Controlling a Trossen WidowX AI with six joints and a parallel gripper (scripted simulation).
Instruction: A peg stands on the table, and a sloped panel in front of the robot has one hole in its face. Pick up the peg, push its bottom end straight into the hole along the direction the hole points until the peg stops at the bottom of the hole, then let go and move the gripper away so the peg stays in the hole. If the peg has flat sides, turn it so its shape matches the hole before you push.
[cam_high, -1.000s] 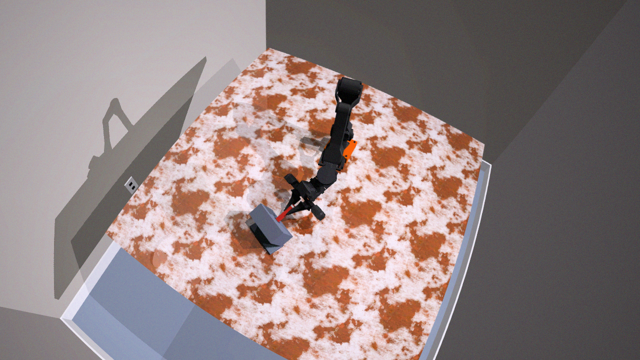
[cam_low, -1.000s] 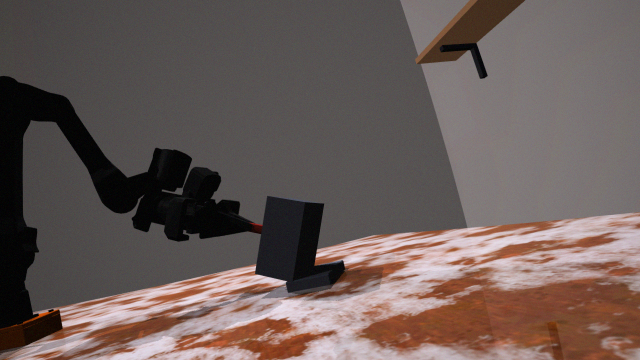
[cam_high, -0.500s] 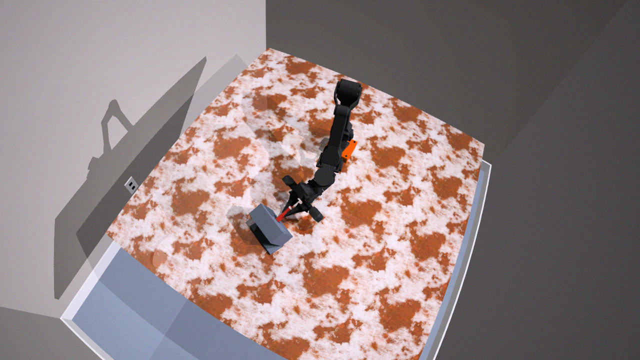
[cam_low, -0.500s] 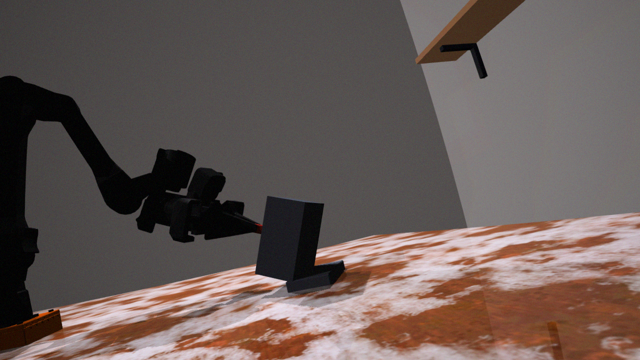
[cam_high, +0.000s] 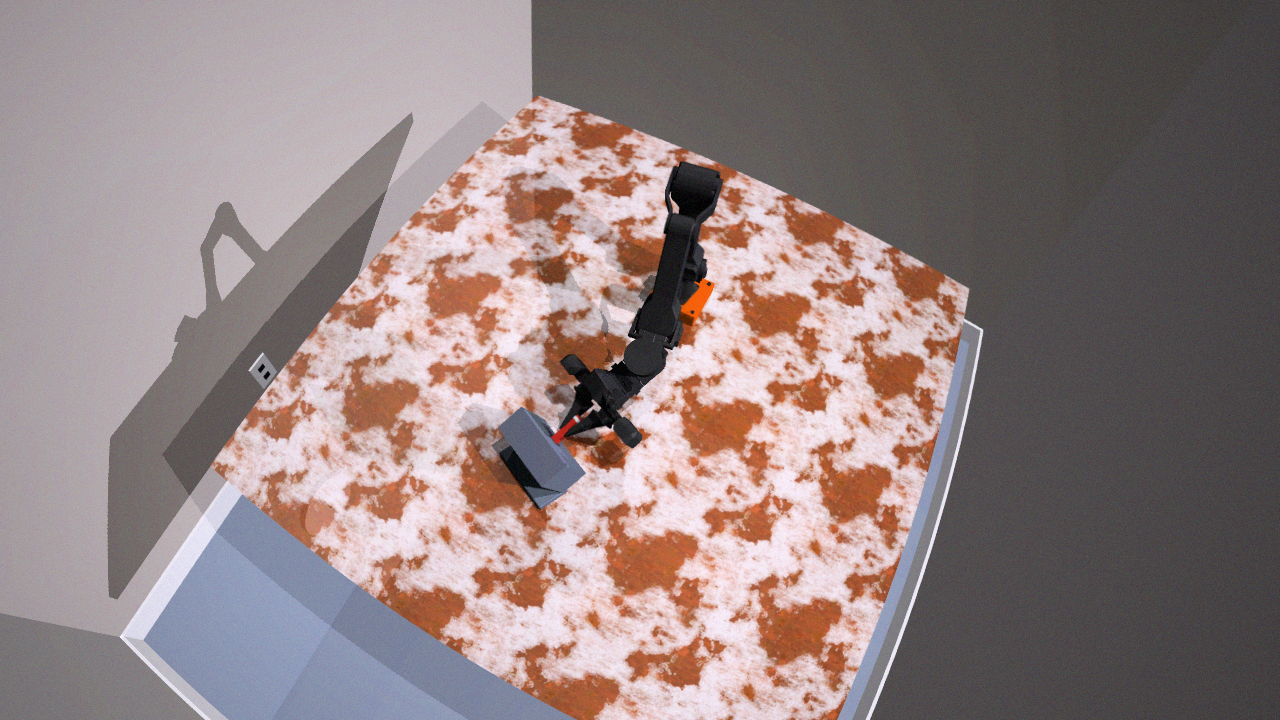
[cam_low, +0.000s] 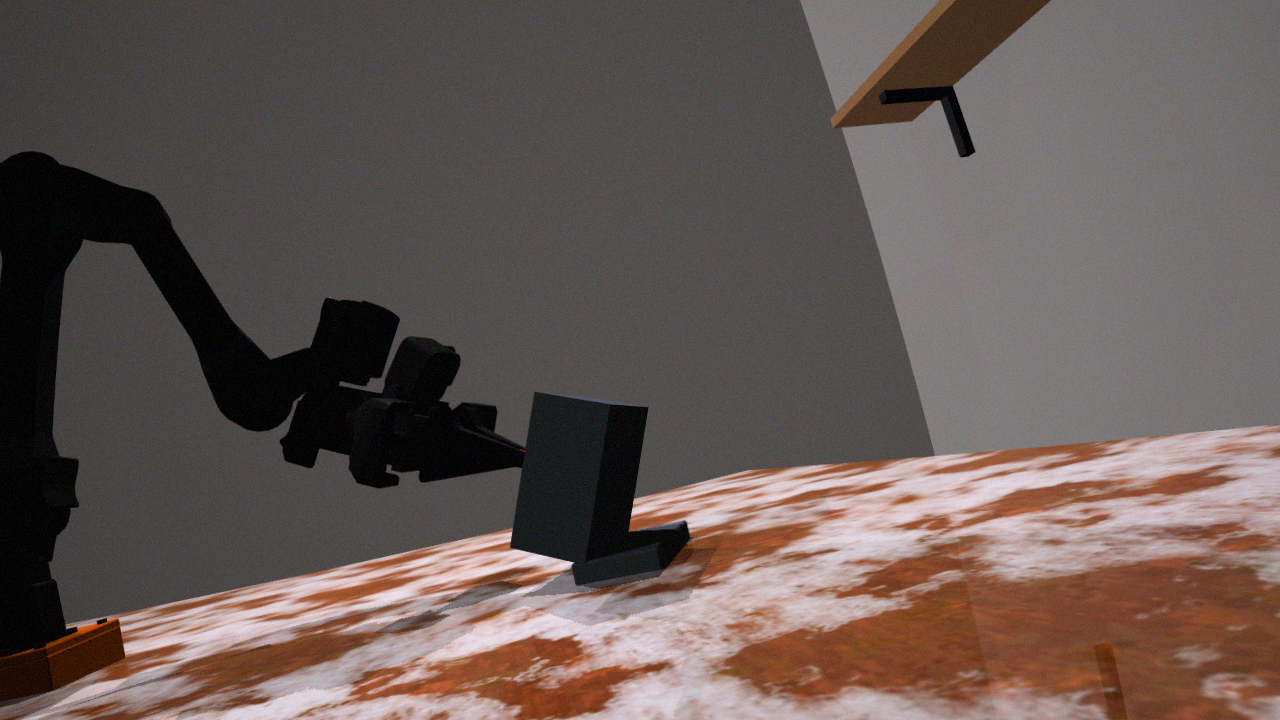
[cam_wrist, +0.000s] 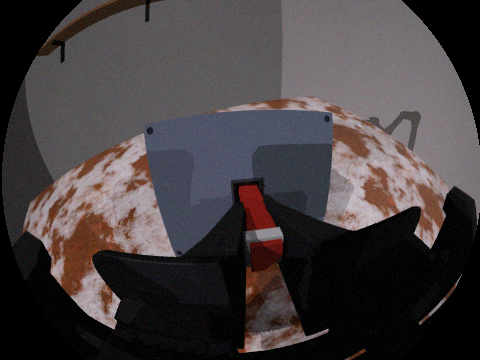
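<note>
Now: gripper tip 1 cm past the peg and 1 cm below it. Round my gripper tip: grey sloped panel (4 cm ahead, 1 cm to the right, 2 cm below).
</note>
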